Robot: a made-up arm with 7 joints. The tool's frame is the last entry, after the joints. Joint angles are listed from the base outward.
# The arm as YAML. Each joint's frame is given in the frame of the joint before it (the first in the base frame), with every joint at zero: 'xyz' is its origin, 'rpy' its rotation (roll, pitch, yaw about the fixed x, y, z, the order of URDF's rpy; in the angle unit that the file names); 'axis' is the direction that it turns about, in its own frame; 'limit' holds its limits. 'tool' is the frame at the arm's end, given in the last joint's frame.
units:
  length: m
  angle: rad
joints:
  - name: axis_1
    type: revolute
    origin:
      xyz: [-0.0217, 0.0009, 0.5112]
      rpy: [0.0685, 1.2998, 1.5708]
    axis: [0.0, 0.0, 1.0]
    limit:
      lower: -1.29
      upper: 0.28
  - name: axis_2
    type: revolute
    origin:
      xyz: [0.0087, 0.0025, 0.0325]
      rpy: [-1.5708, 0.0, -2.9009]
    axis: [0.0, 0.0, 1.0]
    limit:
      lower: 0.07
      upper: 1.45
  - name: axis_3
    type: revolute
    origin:
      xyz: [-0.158, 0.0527, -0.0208]
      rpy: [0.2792, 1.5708, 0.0]
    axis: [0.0, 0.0, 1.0]
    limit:
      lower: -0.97
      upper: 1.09
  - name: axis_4
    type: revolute
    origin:
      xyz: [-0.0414, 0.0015, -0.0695]
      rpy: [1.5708, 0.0, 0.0]
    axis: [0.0, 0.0, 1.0]
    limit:
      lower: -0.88
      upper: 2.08
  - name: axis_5
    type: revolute
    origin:
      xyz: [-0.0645, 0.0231, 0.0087]
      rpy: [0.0, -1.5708, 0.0]
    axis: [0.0, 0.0, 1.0]
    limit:
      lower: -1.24
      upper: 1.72
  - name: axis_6
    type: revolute
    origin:
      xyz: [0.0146, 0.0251, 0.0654]
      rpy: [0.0, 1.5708, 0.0]
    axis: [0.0, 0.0, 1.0]
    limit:
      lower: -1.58
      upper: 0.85
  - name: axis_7
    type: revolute
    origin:
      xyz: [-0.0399, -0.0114, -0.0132]
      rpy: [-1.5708, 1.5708, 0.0]
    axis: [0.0, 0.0, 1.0]
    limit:
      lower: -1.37
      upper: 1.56
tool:
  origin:
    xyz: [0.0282, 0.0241, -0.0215]
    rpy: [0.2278, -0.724, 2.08]
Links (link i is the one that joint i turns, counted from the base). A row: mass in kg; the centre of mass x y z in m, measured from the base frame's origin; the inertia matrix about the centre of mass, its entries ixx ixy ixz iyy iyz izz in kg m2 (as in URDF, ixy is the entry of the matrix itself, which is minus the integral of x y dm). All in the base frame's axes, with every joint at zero. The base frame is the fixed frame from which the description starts. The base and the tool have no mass.
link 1: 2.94; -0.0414 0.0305 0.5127; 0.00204 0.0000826 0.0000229 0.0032 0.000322 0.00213
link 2: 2; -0.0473 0.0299 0.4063; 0.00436 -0.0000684 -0.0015 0.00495 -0.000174 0.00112
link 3: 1.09; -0.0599 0.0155 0.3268; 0.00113 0 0.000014 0.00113 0 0.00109
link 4: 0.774; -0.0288 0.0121 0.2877; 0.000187 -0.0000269 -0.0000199 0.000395 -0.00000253 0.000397
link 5: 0.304; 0.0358 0.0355 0.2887; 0.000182 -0.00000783 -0.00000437 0.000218 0 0.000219
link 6: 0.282; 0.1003 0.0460 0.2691; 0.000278 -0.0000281 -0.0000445 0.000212 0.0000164 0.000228
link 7: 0.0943; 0.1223 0.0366 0.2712; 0.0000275 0 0 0.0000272 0 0.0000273
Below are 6 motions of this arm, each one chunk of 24 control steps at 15 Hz.
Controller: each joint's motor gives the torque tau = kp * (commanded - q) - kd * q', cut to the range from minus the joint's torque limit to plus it. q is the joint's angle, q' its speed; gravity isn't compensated. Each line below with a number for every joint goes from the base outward.
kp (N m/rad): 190 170 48 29 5.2 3.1 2.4
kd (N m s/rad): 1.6 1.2 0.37 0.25 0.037 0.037 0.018
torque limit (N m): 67 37 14 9.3 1.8 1.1 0.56
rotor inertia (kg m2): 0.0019 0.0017 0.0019 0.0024 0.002 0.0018 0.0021
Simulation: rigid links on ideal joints. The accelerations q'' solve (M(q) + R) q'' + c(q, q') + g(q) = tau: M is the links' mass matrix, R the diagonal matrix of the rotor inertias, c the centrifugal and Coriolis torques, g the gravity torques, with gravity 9.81 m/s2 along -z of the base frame. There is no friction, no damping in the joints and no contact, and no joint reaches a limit. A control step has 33 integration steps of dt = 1/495 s. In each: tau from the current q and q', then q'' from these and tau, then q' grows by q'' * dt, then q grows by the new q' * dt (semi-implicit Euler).
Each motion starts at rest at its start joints. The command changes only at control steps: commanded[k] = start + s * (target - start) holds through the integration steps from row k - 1 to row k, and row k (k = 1, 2, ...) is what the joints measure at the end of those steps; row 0 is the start. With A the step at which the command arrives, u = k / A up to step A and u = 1 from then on. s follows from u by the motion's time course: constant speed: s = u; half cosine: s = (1 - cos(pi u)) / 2; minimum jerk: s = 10 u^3 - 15 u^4 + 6 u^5; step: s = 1 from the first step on.
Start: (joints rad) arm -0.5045 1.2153 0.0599 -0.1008 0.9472 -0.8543 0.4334
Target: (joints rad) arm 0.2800 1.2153 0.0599 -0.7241 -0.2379 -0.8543 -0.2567
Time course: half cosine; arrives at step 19
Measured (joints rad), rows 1 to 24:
1: -0.4861 1.1705 0.0131 -0.0923 0.9562 -0.8528 0.4262
2: -0.4587 1.1681 -0.0071 -0.1130 0.9825 -0.9303 0.3996
3: -0.4441 1.1908 0.0363 -0.1396 0.8612 -0.8711 0.3789
4: -0.4033 1.1835 0.0246 -0.1649 0.8166 -0.8290 0.3527
5: -0.3527 1.1733 0.0009 -0.2023 0.7916 -0.9040 0.2965
6: -0.3054 1.1828 0.0192 -0.2509 0.6690 -0.8753 0.2547
7: -0.2498 1.1852 0.0236 -0.2894 0.5801 -0.8407 0.2105
8: -0.1857 1.1775 0.0097 -0.3415 0.5084 -0.8656 0.1438
9: -0.1246 1.1819 0.0173 -0.3951 0.3977 -0.8646 0.0905
10: -0.0628 1.1845 0.0224 -0.4419 0.2903 -0.8402 0.0383
11: 0.0004 1.1807 0.0171 -0.4923 0.2073 -0.8441 -0.0239
12: 0.0583 1.1834 0.0220 -0.5410 0.1094 -0.8450 -0.0748
13: 0.1118 1.1847 0.0252 -0.5817 0.0194 -0.8336 -0.1204
14: 0.1603 1.1832 0.0243 -0.6198 -0.0485 -0.8309 -0.1666
15: 0.2004 1.1850 0.0283 -0.6522 -0.1161 -0.8316 -0.2015
16: 0.2323 1.1852 0.0303 -0.6760 -0.1660 -0.8271 -0.2281
17: 0.2550 1.1846 0.0314 -0.6931 -0.1981 -0.8250 -0.2496
18: 0.2673 1.1854 0.0343 -0.7022 -0.2183 -0.8260 -0.2592
19: 0.2695 1.1848 0.0356 -0.7026 -0.2190 -0.8249 -0.2597
20: 0.2687 1.1846 0.0360 -0.7015 -0.2176 -0.8229 -0.2591
21: 0.2690 1.1849 0.0360 -0.7021 -0.2191 -0.8239 -0.2594
22: 0.2689 1.1847 0.0358 -0.7021 -0.2177 -0.8247 -0.2594
23: 0.2689 1.1848 0.0359 -0.7019 -0.2186 -0.8235 -0.2593
24: 0.2689 1.1848 0.0359 -0.7020 -0.2183 -0.8240 -0.2593

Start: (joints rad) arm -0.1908 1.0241 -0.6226 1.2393 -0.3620 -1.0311 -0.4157
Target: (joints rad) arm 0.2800 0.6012 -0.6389 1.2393 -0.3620 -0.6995 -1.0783
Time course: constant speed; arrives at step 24
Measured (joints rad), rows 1 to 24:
1: -0.1742 0.9646 -0.6446 1.2482 -0.3833 -0.9910 -0.4512
2: -0.1415 0.9249 -0.6784 1.2227 -0.2636 -0.9953 -0.4923
3: -0.1290 0.9321 -0.6531 1.2408 -0.3472 -0.9877 -0.5118
4: -0.1188 0.9323 -0.6330 1.2516 -0.3838 -0.9427 -0.5291
5: -0.0917 0.8944 -0.6558 1.2391 -0.3320 -0.9528 -0.5671
6: -0.0703 0.8670 -0.6656 1.2313 -0.3153 -0.9391 -0.5977
7: -0.0573 0.8684 -0.6474 1.2421 -0.3523 -0.9230 -0.6175
8: -0.0391 0.8557 -0.6430 1.2469 -0.3662 -0.9023 -0.6451
9: -0.0162 0.8247 -0.6571 1.2379 -0.3331 -0.8934 -0.6766
10: 0.0022 0.8069 -0.6575 1.2353 -0.3340 -0.8879 -0.7040
11: 0.0179 0.8008 -0.6469 1.2428 -0.3569 -0.8676 -0.7285
12: 0.0378 0.7827 -0.6483 1.2434 -0.3554 -0.8509 -0.7562
13: 0.0584 0.7580 -0.6556 1.2375 -0.3395 -0.8435 -0.7860
14: 0.0759 0.7434 -0.6530 1.2379 -0.3455 -0.8325 -0.8127
15: 0.0936 0.7320 -0.6479 1.2423 -0.3572 -0.8146 -0.8385
16: 0.1135 0.7124 -0.6506 1.2411 -0.3521 -0.8008 -0.8669
17: 0.1328 0.6920 -0.6536 1.2378 -0.3460 -0.7917 -0.8953
18: 0.1506 0.6778 -0.6508 1.2392 -0.3522 -0.7787 -0.9218
19: 0.1692 0.6631 -0.6489 1.2411 -0.3568 -0.7627 -0.9489
20: 0.1887 0.6438 -0.6512 1.2396 -0.3528 -0.7504 -0.9770
21: 0.2074 0.6258 -0.6519 1.2382 -0.3516 -0.7396 -1.0046
22: 0.2256 0.6110 -0.6499 1.2393 -0.3560 -0.7259 -1.0316
23: 0.2447 0.5945 -0.6496 1.2399 -0.3572 -0.7116 -1.0591
24: 0.2638 0.5760 -0.6510 1.2386 -0.3550 -0.6995 -1.0869

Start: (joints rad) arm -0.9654 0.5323 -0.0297 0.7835 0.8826 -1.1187 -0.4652
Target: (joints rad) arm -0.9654 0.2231 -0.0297 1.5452 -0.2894 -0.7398 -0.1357
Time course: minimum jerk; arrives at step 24
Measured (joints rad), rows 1 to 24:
1: -0.9308 0.5138 -0.0526 0.8193 0.8955 -1.1052 -0.4649
2: -0.9179 0.5022 -0.0744 0.8479 0.9853 -1.1053 -0.4723
3: -0.9393 0.5090 -0.0512 0.8247 0.8771 -1.1133 -0.4647
4: -0.9453 0.5108 -0.0376 0.8351 0.8287 -1.0865 -0.4437
5: -0.9288 0.4910 -0.0572 0.8842 0.8453 -1.0664 -0.4465
6: -0.9279 0.4722 -0.0652 0.9147 0.7980 -1.0605 -0.4346
7: -0.9393 0.4660 -0.0496 0.9396 0.7008 -1.0409 -0.4066
8: -0.9372 0.4508 -0.0455 0.9897 0.6207 -1.0027 -0.3899
9: -0.9299 0.4225 -0.0568 1.0518 0.5659 -0.9698 -0.3708
10: -0.9320 0.3991 -0.0569 1.1034 0.4736 -0.9462 -0.3446
11: -0.9366 0.3824 -0.0474 1.1560 0.3625 -0.9170 -0.3174
12: -0.9341 0.3584 -0.0469 1.2195 0.2695 -0.8794 -0.2912
13: -0.9311 0.3299 -0.0512 1.2824 0.1865 -0.8432 -0.2673
14: -0.9332 0.3087 -0.0480 1.3358 0.0926 -0.8178 -0.2423
15: -0.9350 0.2912 -0.0430 1.3861 0.0019 -0.7961 -0.2172
16: -0.9333 0.2702 -0.0433 1.4364 -0.0702 -0.7684 -0.1971
17: -0.9324 0.2516 -0.0438 1.4793 -0.1325 -0.7438 -0.1800
18: -0.9340 0.2400 -0.0409 1.5117 -0.1894 -0.7318 -0.1640
19: -0.9347 0.2304 -0.0391 1.5379 -0.2326 -0.7227 -0.1521
20: -0.9340 0.2210 -0.0397 1.5589 -0.2603 -0.7103 -0.1444
21: -0.9340 0.2161 -0.0392 1.5717 -0.2791 -0.7036 -0.1392
22: -0.9349 0.2152 -0.0378 1.5770 -0.2900 -0.7047 -0.1362
23: -0.9351 0.2143 -0.0377 1.5787 -0.2921 -0.7051 -0.1356
24: -0.9348 0.2136 -0.0382 1.5791 -0.2908 -0.7035 -0.1361

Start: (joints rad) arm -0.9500 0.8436 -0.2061 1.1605 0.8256 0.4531 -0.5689
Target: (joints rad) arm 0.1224 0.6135 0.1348 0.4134 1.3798 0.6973 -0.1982
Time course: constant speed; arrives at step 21
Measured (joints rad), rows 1 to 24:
1: -0.8597 0.8065 -0.2277 1.1409 0.8599 0.4537 -0.5400
2: -0.7822 0.7690 -0.2440 1.1373 0.9015 0.4505 -0.5334
3: -0.7666 0.7855 -0.1915 1.0670 0.9132 0.4668 -0.5180
4: -0.7211 0.7884 -0.1597 1.0268 0.9332 0.5050 -0.4808
5: -0.6496 0.7529 -0.1738 1.0177 0.9706 0.5033 -0.4798
6: -0.6055 0.7386 -0.1607 0.9697 0.9990 0.4887 -0.4653
7: -0.5675 0.7474 -0.1195 0.9255 1.0162 0.5240 -0.4327
8: -0.5105 0.7337 -0.1067 0.8998 1.0437 0.5498 -0.4232
9: -0.4575 0.7091 -0.1068 0.8647 1.0762 0.5332 -0.4094
10: -0.4134 0.7051 -0.0814 0.8232 1.1001 0.5438 -0.3851
11: -0.3643 0.7024 -0.0539 0.7895 1.1226 0.5778 -0.3692
12: -0.3124 0.6840 -0.0462 0.7556 1.1524 0.5797 -0.3534
13: -0.2636 0.6703 -0.0333 0.7182 1.1804 0.5769 -0.3344
14: -0.2154 0.6661 -0.0074 0.6824 1.2041 0.6008 -0.3168
15: -0.1658 0.6553 0.0102 0.6468 1.2305 0.6164 -0.2991
16: -0.1160 0.6401 0.0212 0.6111 1.2591 0.6161 -0.2817
17: -0.0669 0.6312 0.0407 0.5753 1.2849 0.6286 -0.2643
18: -0.0181 0.6231 0.0617 0.5390 1.3103 0.6467 -0.2460
19: 0.0313 0.6103 0.0759 0.5032 1.3379 0.6536 -0.2285
20: 0.0809 0.5988 0.0917 0.4678 1.3648 0.6614 -0.2113
21: 0.1299 0.5901 0.1115 0.4315 1.3906 0.6764 -0.1932
22: 0.1126 0.5881 0.1134 0.4550 1.3793 0.6784 -0.2031
23: 0.1029 0.5928 0.1139 0.4236 1.3869 0.6439 -0.2028
24: 0.1166 0.5914 0.1142 0.4491 1.3812 0.6745 -0.1939

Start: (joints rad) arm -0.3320 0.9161 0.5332 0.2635 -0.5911 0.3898 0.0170
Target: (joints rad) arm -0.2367 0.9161 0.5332 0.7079 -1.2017 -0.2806 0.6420
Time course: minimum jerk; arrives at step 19
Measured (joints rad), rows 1 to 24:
1: -0.3248 0.8736 0.5021 0.2951 -0.5983 0.4016 0.0194
2: -0.3207 0.8612 0.4814 0.3042 -0.6143 0.4739 0.0225
3: -0.3242 0.8912 0.5197 0.3023 -0.6177 0.3857 0.0408
4: -0.3207 0.8877 0.5165 0.3161 -0.6448 0.3319 0.0718
5: -0.3115 0.8691 0.4928 0.3570 -0.6858 0.3632 0.1010
6: -0.3052 0.8771 0.5043 0.3855 -0.7297 0.3043 0.1487
7: -0.3011 0.8864 0.5159 0.4141 -0.7759 0.2068 0.2051
8: -0.2903 0.8774 0.5057 0.4621 -0.8373 0.1677 0.2597
9: -0.2798 0.8730 0.5013 0.5108 -0.9008 0.1252 0.3230
10: -0.2727 0.8798 0.5097 0.5490 -0.9583 0.0358 0.3860
11: -0.2643 0.8805 0.5112 0.5902 -1.0166 -0.0366 0.4438
12: -0.2550 0.8751 0.5054 0.6338 -1.0739 -0.0773 0.4995
13: -0.2481 0.8755 0.5057 0.6674 -1.1209 -0.1276 0.5471
14: -0.2433 0.8792 0.5095 0.6920 -1.1569 -0.1827 0.5846
15: -0.2389 0.8781 0.5080 0.7134 -1.1860 -0.2128 0.6135
16: -0.2357 0.8759 0.5049 0.7289 -1.2064 -0.2253 0.6322
17: -0.2345 0.8774 0.5058 0.7350 -1.2149 -0.2395 0.6412
18: -0.2345 0.8790 0.5069 0.7358 -1.2164 -0.2487 0.6437
19: -0.2344 0.8778 0.5054 0.7364 -1.2168 -0.2453 0.6430
20: -0.2342 0.8771 0.5046 0.7371 -1.2175 -0.2421 0.6432
21: -0.2343 0.8781 0.5058 0.7364 -1.2169 -0.2451 0.6435
22: -0.2345 0.8784 0.5060 0.7360 -1.2165 -0.2466 0.6430
23: -0.2343 0.8776 0.5052 0.7366 -1.2171 -0.2443 0.6432
24: -0.2342 0.8775 0.5052 0.7368 -1.2173 -0.2436 0.6434

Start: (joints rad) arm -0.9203 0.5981 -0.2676 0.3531 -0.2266 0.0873 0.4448
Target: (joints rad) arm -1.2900 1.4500 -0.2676 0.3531 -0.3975 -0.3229 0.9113
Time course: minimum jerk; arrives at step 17
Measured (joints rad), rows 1 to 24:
1: -0.8882 0.5809 -0.2984 0.3858 -0.2320 0.1043 0.4466
2: -0.8829 0.5819 -0.3182 0.3917 -0.2272 0.1718 0.4474
3: -0.9173 0.6257 -0.2804 0.3744 -0.2340 0.0862 0.4666
4: -0.9348 0.6739 -0.2720 0.3715 -0.2415 0.0520 0.4986
5: -0.9487 0.7200 -0.2955 0.3811 -0.2493 0.0739 0.5253
6: -0.9850 0.7971 -0.2875 0.3750 -0.2608 0.0207 0.5671
7: -1.0296 0.8927 -0.2667 0.3692 -0.2806 -0.0421 0.6218
8: -1.0653 0.9801 -0.2736 0.3665 -0.2958 -0.0754 0.6704
9: -1.1030 1.0675 -0.2825 0.3642 -0.3076 -0.1158 0.7198
10: -1.1454 1.1628 -0.2724 0.3607 -0.3294 -0.1682 0.7721
11: -1.1822 1.2472 -0.2682 0.3569 -0.3487 -0.2127 0.8171
12: -1.2105 1.3110 -0.2789 0.3538 -0.3582 -0.2445 0.8527
13: -1.2343 1.3630 -0.2852 0.3530 -0.3696 -0.2688 0.8809
14: -1.2532 1.4021 -0.2850 0.3526 -0.3825 -0.2895 0.9005
15: -1.2634 1.4206 -0.2918 0.3517 -0.3869 -0.3012 0.9102
16: -1.2663 1.4237 -0.3018 0.3521 -0.3861 -0.3004 0.9122
17: -1.2669 1.4233 -0.3045 0.3527 -0.3868 -0.2983 0.9116
18: -1.2674 1.4245 -0.3029 0.3525 -0.3875 -0.3003 0.9120
19: -1.2675 1.4246 -0.3024 0.3525 -0.3879 -0.3008 0.9122
20: -1.2671 1.4238 -0.3038 0.3525 -0.3870 -0.2995 0.9118
21: -1.2671 1.4239 -0.3038 0.3525 -0.3870 -0.2995 0.9119
22: -1.2674 1.4245 -0.3028 0.3525 -0.3877 -0.3003 0.9121
23: -1.2673 1.4243 -0.3031 0.3525 -0.3875 -0.3001 0.9120
24: -1.2671 1.4239 -0.3037 0.3525 -0.3871 -0.2997 0.9119

